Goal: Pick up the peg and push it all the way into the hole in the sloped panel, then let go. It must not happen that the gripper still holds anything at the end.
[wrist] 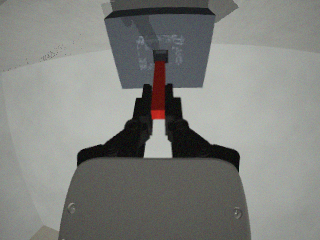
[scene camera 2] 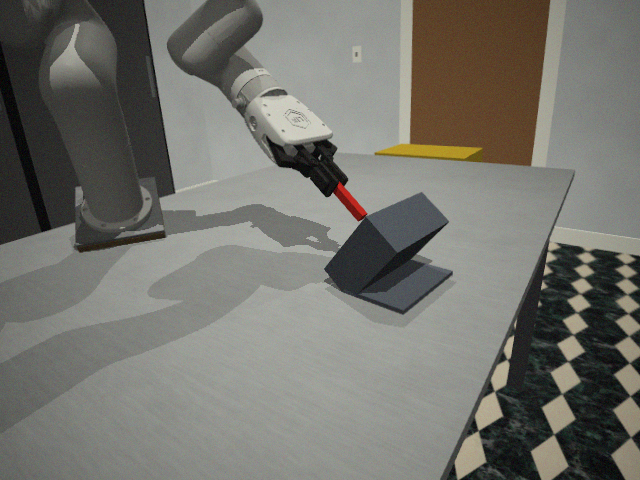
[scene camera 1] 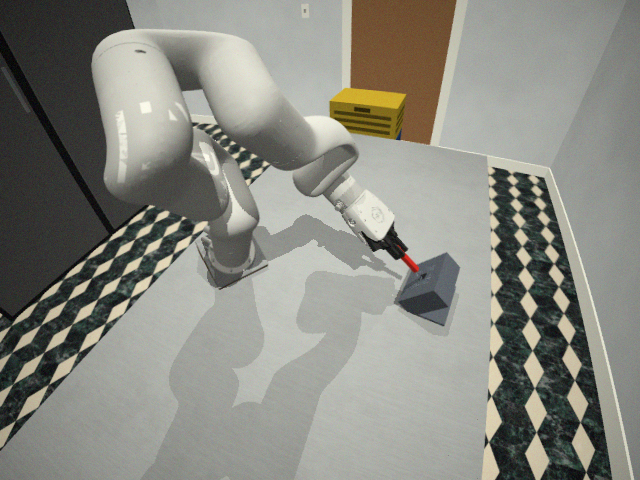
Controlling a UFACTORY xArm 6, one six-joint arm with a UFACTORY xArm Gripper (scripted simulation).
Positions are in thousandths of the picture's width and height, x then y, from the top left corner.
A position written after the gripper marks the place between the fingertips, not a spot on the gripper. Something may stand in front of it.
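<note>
A red peg (wrist: 495, 385) appears in the wrist view, which shows the gripper (wrist: 495, 398) too. Scene camera 1 has the gripper (scene camera 1: 629, 530) in its picture, and scene camera 2 likewise shows the gripper (scene camera 2: 527, 393).
</note>
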